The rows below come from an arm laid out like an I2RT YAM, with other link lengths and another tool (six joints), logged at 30 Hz.
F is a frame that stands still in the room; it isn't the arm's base.
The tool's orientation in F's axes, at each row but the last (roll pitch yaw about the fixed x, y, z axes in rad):
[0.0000, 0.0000, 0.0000]
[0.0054, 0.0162, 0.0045]
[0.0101, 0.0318, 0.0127]
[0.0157, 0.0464, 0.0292]
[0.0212, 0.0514, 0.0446]
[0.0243, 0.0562, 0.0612]
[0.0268, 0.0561, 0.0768]
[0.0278, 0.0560, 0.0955]
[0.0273, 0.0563, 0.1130]
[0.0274, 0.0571, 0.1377]
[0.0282, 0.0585, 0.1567]
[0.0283, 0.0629, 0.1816]
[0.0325, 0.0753, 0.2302]
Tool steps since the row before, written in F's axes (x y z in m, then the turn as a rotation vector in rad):
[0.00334, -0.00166, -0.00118, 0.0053, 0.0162, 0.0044]
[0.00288, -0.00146, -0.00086, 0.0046, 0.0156, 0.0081]
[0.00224, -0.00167, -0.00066, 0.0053, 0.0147, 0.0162]
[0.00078, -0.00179, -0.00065, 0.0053, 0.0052, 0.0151]
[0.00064, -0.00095, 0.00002, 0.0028, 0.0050, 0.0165]
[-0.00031, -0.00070, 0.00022, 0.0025, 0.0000, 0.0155]
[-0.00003, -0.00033, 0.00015, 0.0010, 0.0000, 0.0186]
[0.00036, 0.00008, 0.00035, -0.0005, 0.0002, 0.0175]
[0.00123, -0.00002, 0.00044, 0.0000, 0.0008, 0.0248]
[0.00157, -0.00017, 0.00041, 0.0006, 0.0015, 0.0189]
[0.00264, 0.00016, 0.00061, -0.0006, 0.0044, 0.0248]
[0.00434, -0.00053, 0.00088, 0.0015, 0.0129, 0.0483]
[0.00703, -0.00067, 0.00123, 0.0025, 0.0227, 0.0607]
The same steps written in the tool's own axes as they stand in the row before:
[0.00334, -0.00166, -0.00118, 0.0053, 0.0162, 0.0044]
[0.00289, -0.00148, -0.00081, 0.0045, 0.0156, 0.0081]
[0.00224, -0.00170, -0.00057, 0.0050, 0.0148, 0.0162]
[0.00076, -0.00182, -0.00059, 0.0047, 0.0053, 0.0153]
[0.00060, -0.00098, 0.00007, 0.0022, 0.0052, 0.0165]
[-0.00036, -0.00067, 0.00022, 0.0016, 0.0002, 0.0156]
[-0.00006, -0.00032, 0.00016, 0.0000, 0.0004, 0.0186]
[0.00035, 0.00006, 0.00037, -0.0015, 0.0007, 0.0174]
[0.00119, -0.00014, 0.00051, -0.0013, 0.0015, 0.0247]
[0.00151, -0.00037, 0.00051, -0.0003, 0.0019, 0.0189]
[0.00259, -0.00023, 0.00077, -0.0014, 0.0051, 0.0246]
[0.00411, -0.00127, 0.00118, 0.0008, 0.0138, 0.0481]
[0.00658, -0.00220, 0.00180, 0.0030, 0.0235, 0.0604]

